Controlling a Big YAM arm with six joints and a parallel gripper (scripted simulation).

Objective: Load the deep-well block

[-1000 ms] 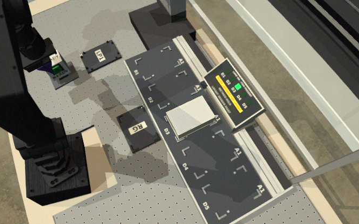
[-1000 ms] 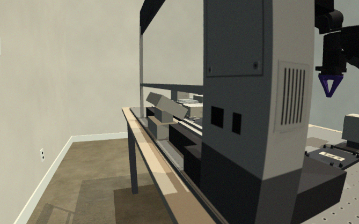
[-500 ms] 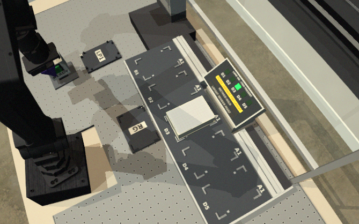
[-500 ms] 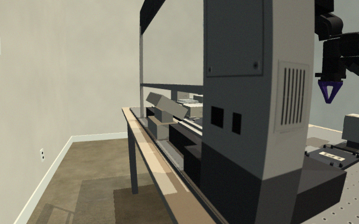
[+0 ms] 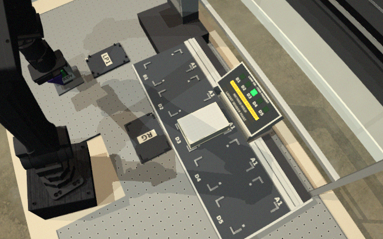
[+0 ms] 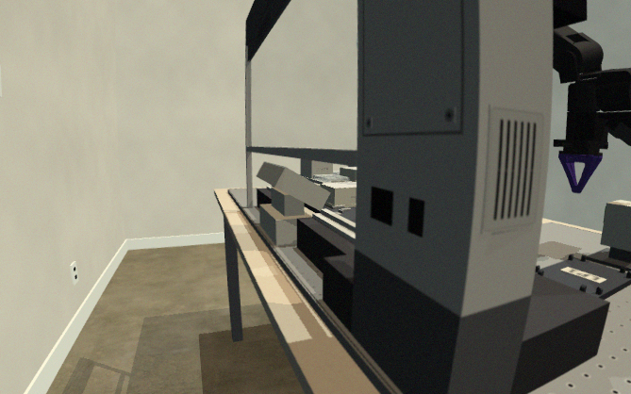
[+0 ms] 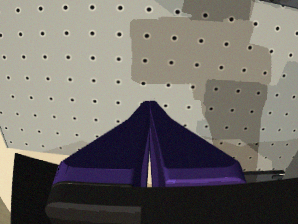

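My hand is 10 mm short of the ready key, 60 mm to the right of it and 40 mm above it. The rest, counted from my hand: regrip nest RG (110 mm ahead, 270 mm to the right, 110 mm below); deep-well block (250 mm ahead, 380 mm to the right, 40 mm below); LP1 pad (170 mm ahead, 70 mm to the left, 110 mm below).
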